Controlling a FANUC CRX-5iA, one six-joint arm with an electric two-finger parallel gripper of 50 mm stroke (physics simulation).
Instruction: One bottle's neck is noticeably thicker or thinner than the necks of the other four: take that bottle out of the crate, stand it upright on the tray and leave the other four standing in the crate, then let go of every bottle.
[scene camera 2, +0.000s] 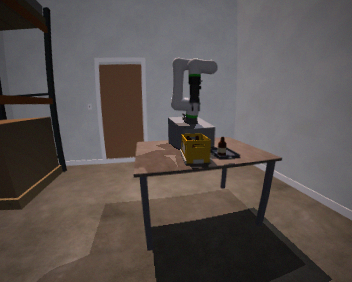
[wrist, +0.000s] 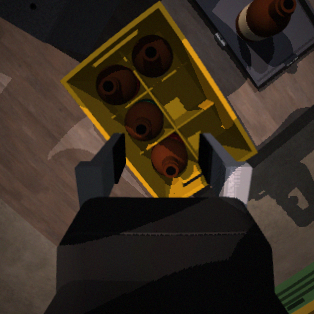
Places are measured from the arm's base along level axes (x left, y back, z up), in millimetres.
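Pixels of known places: gripper, between the fingertips: (scene camera 2: 195, 111) (wrist: 161, 147); arm's base, origin of its link: (scene camera 2: 190, 121).
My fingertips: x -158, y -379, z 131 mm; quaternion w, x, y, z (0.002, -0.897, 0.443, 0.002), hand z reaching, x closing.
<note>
For each thing: its top centre in the pictures, then the offset to it from my fingertips. Level surfaces: height alone.
- yellow crate, centre of its top: (wrist: 162, 116) (scene camera 2: 194, 136) dx -7, dy -8, dz -207 mm
- fifth brown bottle, centre of its top: (wrist: 288, 3) (scene camera 2: 222, 137) dx +247, dy -51, dz -222 mm
- wooden table, height of its surface: dz -382 mm
The yellow crate (scene camera 2: 196, 154) (wrist: 210, 80) stands on the table. In the wrist view four brown bottles stand in it: one (wrist: 152, 56) near the far corner, one (wrist: 118, 85) left of it, one (wrist: 144, 120) nearer and one (wrist: 169, 154) nearest the fingers. A fifth brown bottle (scene camera 2: 222, 146) (wrist: 264, 21) with a pale label stands upright on the dark tray (scene camera 2: 233, 154) (wrist: 227, 12), beside the crate. My gripper (scene camera 2: 195, 108) (wrist: 161, 147) is open and empty, high above the crate. Its fingers frame the nearest crate bottle in the wrist view, well above it. Lower bottle parts are hidden by the crate.
The wooden table (scene camera 2: 155, 159) (wrist: 35, 115) carries the crate and tray. The grey robot base block (scene camera 2: 204, 131) stands behind the crate. A tall rack (scene camera 2: 50, 75) stands at the far left. A green ribbed object (wrist: 300, 290) shows at the wrist view's lower right.
</note>
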